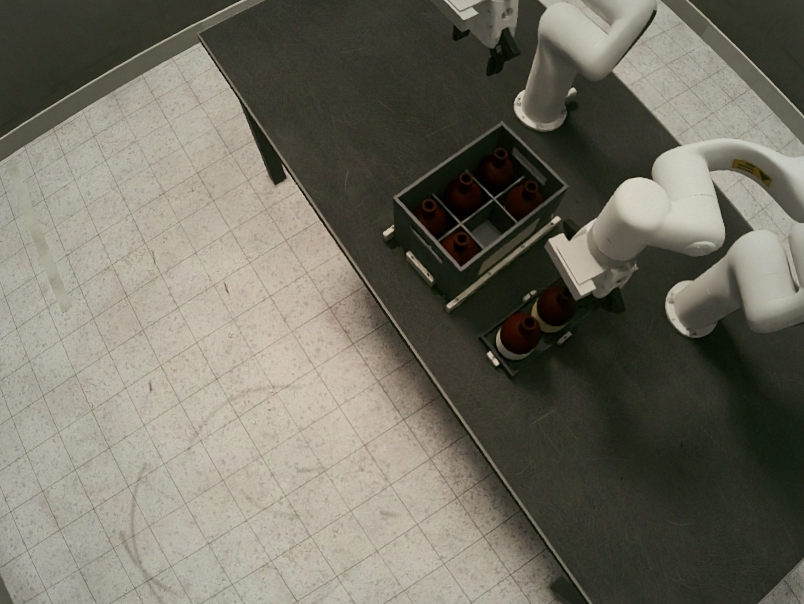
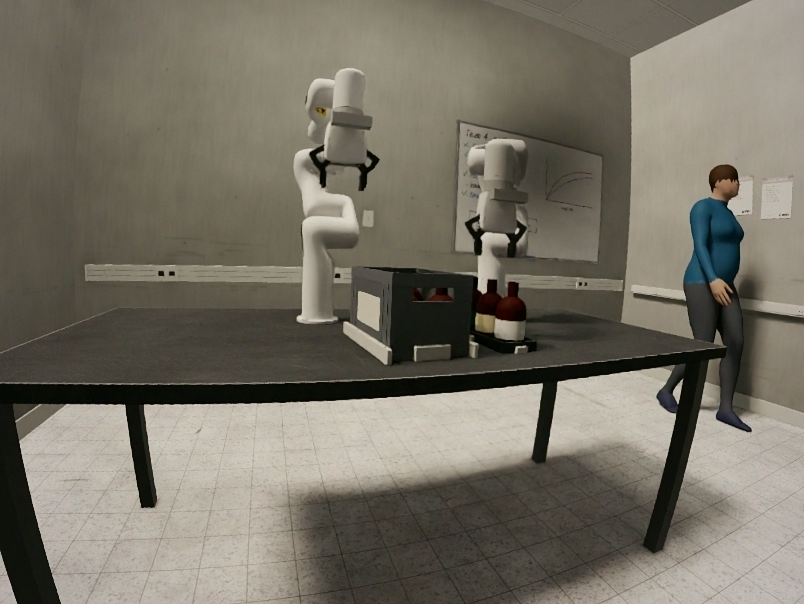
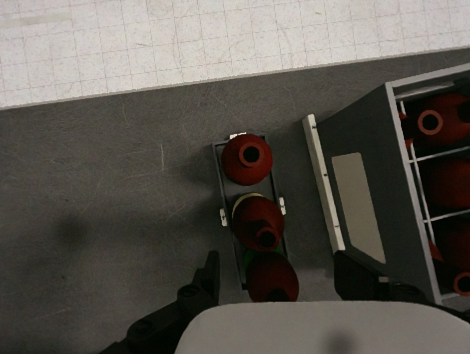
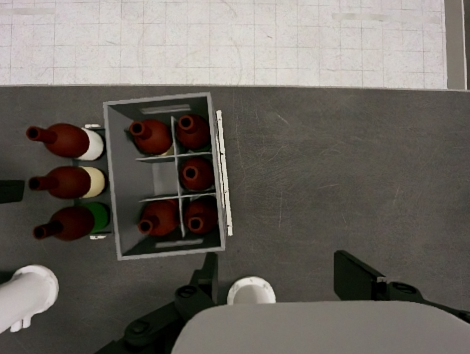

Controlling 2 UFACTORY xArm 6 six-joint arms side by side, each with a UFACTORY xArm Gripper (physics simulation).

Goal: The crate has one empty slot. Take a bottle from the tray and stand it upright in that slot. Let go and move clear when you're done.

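Where they show: left gripper, fingertip midpoint: [image 2: 494, 256] [image 3: 276, 270]; right gripper, fingertip midpoint: [image 1: 477, 54] [image 2: 342, 189] [image 4: 275, 271]; left arm's base at its link origin: [image 1: 691, 309] [image 4: 35, 287]; right arm's base at its link origin: [image 1: 539, 110] [image 2: 317, 320] [image 4: 250, 299].
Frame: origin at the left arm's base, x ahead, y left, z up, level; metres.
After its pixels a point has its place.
Observation:
A dark crate [image 1: 415, 241] {x 0.488, y -0.355, z 0.094 m} [image 2: 428, 325] {x 0.484, y -0.339, z 0.071 m} [image 3: 360, 125] {x 0.431, y -0.247, z 0.131 m} [image 4: 122, 150] {x 0.385, y -0.265, z 0.139 m} holds several upright dark-red bottles. Its empty slot [image 1: 486, 235] {x 0.329, y -0.338, z 0.008 m} [image 4: 165, 179] {x 0.334, y -0.308, z 0.008 m} is the middle one in the row nearer the tray [image 1: 510, 370] {x 0.427, y -0.065, z 0.026 m} [image 2: 529, 345] {x 0.434, y -0.076, z 0.015 m} [image 3: 217, 160] {x 0.398, y -0.065, z 0.024 m}. Three bottles stand upright in the tray: white-label [image 1: 518, 334] {x 0.409, y -0.107, z 0.123 m} [image 2: 510, 310] {x 0.424, y -0.130, z 0.096 m} [image 3: 232, 165] {x 0.384, y -0.092, z 0.120 m} [image 4: 67, 141] {x 0.390, y -0.138, z 0.117 m}, cream-label [image 1: 553, 308] {x 0.326, y -0.121, z 0.119 m} [image 3: 257, 217] {x 0.319, y -0.123, z 0.124 m} [image 4: 70, 181] {x 0.310, y -0.154, z 0.116 m} in the middle, green-label [image 3: 272, 277] {x 0.241, y -0.142, z 0.119 m} [image 4: 72, 222] {x 0.229, y -0.171, z 0.117 m}. My left gripper [image 2: 495, 250] {x 0.301, y -0.124, z 0.218 m} [image 3: 276, 270] {x 0.301, y -0.124, z 0.218 m} is open, above the tray's green-label end. My right gripper [image 2: 343, 184] {x 0.300, y -0.517, z 0.360 m} [image 4: 275, 271] {x 0.300, y -0.517, z 0.360 m} is open and empty, high beyond the crate.
A long pale strip [image 1: 503, 263] {x 0.336, y -0.261, z 0.030 m} [image 3: 325, 185] {x 0.353, y -0.255, z 0.030 m} lies along the crate's tray side. Small pale blocks hold the tray's edges. The right arm's base [image 1: 540, 113] {x 0.080, y -0.538, z 0.048 m} [image 2: 317, 318] {x 0.095, y -0.571, z 0.015 m} and the left arm's base [image 1: 692, 315] {x 0.045, y 0.013, z 0.064 m} stand on the table. A person [image 2: 714, 240] is beyond the table.

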